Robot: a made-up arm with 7 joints. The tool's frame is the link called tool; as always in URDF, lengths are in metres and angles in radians. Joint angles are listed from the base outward. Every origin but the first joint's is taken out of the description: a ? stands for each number. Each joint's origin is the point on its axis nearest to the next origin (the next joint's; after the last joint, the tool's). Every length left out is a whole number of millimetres.
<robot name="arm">
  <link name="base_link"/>
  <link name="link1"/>
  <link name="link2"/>
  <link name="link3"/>
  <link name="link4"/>
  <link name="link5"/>
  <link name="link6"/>
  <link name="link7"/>
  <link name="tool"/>
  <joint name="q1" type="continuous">
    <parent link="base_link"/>
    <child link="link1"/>
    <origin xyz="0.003 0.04 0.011" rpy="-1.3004 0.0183 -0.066"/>
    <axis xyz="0 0 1"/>
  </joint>
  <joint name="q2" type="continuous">
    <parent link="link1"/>
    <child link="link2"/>
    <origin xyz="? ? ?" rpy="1.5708 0 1.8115"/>
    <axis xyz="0 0 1"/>
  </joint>
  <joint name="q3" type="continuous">
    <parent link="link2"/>
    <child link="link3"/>
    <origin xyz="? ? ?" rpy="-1.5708 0 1.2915"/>
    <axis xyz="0 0 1"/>
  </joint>
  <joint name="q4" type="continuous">
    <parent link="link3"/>
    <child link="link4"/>
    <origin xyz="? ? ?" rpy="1.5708 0 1.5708"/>
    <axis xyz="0 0 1"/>
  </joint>
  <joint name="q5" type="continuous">
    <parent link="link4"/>
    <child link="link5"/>
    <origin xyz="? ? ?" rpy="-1.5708 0 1.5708"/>
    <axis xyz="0 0 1"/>
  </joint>
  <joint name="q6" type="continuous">
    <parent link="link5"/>
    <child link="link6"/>
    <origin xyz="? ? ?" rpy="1.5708 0 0"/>
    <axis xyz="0 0 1"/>
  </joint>
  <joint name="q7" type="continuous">
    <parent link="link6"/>
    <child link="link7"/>
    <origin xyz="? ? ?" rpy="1.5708 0 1.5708"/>
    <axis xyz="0 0 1"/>
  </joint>
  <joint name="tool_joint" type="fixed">
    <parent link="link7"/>
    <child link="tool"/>
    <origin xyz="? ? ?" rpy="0 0 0"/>
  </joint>
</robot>
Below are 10 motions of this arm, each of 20 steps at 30 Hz.
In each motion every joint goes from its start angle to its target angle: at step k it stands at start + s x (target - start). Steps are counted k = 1, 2, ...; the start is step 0. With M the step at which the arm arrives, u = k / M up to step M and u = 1 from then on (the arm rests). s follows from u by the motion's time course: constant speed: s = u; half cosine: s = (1 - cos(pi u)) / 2; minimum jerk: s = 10 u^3 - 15 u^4 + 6 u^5.
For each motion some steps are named. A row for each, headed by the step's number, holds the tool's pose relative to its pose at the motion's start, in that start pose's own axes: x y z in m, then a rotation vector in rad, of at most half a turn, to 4 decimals.
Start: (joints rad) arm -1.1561 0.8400 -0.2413 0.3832 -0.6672 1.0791 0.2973
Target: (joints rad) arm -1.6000 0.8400 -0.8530 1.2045 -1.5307 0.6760 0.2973
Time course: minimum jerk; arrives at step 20
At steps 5, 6, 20:
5: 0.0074 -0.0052 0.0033 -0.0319 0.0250 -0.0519
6: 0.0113 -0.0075 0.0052 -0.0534 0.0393 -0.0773
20: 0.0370 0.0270 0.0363 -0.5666 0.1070 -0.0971

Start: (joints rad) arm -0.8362 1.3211 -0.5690 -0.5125 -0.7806 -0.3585 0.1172
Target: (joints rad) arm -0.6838 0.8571 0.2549 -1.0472 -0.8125 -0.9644 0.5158
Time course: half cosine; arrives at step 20
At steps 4, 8, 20:
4: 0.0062 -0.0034 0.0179 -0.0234 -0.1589 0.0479
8: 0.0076 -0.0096 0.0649 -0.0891 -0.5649 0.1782
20: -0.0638 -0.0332 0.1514 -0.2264 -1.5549 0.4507

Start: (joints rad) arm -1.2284 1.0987 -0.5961 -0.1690 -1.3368 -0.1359 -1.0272
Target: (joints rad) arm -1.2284 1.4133 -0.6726 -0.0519 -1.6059 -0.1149 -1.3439
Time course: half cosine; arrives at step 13
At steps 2, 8, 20:
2: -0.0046 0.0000 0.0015 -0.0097 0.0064 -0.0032
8: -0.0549 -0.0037 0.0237 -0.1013 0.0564 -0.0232
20: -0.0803 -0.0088 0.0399 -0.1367 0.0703 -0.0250

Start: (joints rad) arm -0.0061 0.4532 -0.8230 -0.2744 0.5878 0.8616 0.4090
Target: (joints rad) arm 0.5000 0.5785 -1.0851 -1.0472 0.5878 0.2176 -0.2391
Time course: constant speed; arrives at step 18
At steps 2, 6, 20:
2: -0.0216 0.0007 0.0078 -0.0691 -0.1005 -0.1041
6: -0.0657 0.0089 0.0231 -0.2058 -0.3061 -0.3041
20: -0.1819 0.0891 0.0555 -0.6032 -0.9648 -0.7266

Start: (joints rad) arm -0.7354 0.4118 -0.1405 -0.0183 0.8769 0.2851 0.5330
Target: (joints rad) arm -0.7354 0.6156 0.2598 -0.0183 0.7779 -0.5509 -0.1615
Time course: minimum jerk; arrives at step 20
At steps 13, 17, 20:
13: 0.0409 0.0699 -0.0526 -0.0182 -0.4245 -0.3218
17: 0.0477 0.0933 -0.0641 0.0385 -0.5524 -0.4045
20: 0.0484 0.0963 -0.0655 0.0478 -0.5686 -0.4149

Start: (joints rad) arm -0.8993 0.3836 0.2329 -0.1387 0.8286 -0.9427 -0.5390
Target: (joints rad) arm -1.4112 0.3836 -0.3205 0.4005 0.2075 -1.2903 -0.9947
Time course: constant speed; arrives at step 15
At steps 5, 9, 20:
5: 0.0529 0.0055 -0.0032 -0.0706 -0.3145 -0.0203
9: 0.0907 0.0133 -0.0029 -0.0864 -0.5445 -0.0576
20: 0.1381 0.0288 -0.0018 -0.0577 -0.8301 -0.1414

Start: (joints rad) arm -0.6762 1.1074 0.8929 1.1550 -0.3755 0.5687 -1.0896
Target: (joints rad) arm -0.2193 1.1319 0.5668 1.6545 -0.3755 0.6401 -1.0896
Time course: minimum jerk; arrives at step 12
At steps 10, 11, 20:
10: -0.1822 0.0541 -0.1184 -0.4049 0.6260 0.6701
11: -0.1899 0.0534 -0.1201 -0.4174 0.6420 0.6951
20: -0.1912 0.0533 -0.1204 -0.4195 0.6446 0.6994

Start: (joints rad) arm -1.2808 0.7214 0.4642 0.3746 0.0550 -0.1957 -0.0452
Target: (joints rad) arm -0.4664 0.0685 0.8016 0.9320 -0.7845 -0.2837 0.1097
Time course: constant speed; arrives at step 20
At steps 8, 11, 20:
8: -0.1682 -0.0328 -0.1312 -0.3831 0.5828 0.2111
11: -0.2520 -0.0383 -0.1566 -0.4777 0.8088 0.3615
20: -0.5235 -0.0386 -0.1225 -0.5472 1.4270 1.0320

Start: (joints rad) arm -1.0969 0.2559 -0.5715 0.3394 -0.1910 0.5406 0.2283
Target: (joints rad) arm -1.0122 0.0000 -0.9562 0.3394 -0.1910 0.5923 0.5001
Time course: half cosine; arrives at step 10
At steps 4, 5, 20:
4: -0.0114 -0.0609 -0.0010 0.0504 0.0046 -0.0596
5: -0.0192 -0.0871 -0.0007 0.0730 0.0009 -0.0851
20: -0.0545 -0.1659 0.0035 0.1435 -0.0360 -0.1610

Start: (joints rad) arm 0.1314 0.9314 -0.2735 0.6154 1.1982 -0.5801 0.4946
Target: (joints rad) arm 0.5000 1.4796 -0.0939 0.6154 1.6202 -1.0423 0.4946
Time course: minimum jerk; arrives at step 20
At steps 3, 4, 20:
3: -0.0057 -0.0003 -0.0029 0.0105 -0.0087 -0.0191
4: -0.0124 -0.0006 -0.0062 0.0226 -0.0191 -0.0419
20: -0.1810 0.0650 -0.0919 0.2611 -0.3586 -0.8450

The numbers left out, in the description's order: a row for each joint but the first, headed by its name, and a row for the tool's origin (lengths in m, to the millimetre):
q2: -0.004 0.015 0
q3: 0.232 -0.059 0
q4: 0.003 -0.023 0
q5: -0.187 -0.013 0
q6: 0 0 0
q7: 0 0.049 0
tool: 0 0 0

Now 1 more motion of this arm.
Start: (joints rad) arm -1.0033 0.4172 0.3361 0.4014 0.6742 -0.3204 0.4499
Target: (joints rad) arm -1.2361 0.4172 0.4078 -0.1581 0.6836 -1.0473 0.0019
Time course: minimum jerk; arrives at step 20
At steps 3, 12, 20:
3: 0.0038 0.0020 0.0047 -0.0129 -0.0320 0.0025
12: 0.0555 0.0688 0.1184 -0.1062 -0.8676 0.0751
20: 0.0529 0.1053 0.1648 0.0131 -1.2683 0.1323

